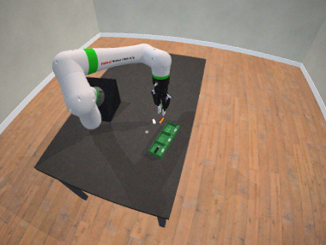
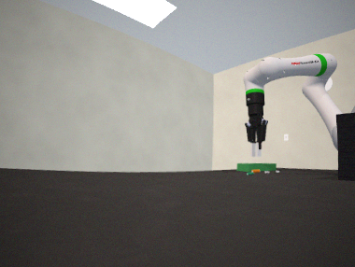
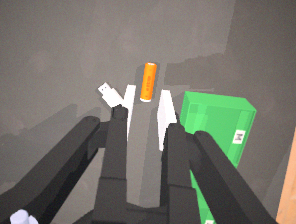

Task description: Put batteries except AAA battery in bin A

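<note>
Now: the orange battery 10 cm below my hand. From my hand the other things lie so: white battery 11 cm below, 5 cm behind, 2 cm to the right; then green battery 13 cm to the left, 10 cm below, 4 cm behind; then white nut 12 cm to the right, 10 cm below, 6 cm behind.
</note>
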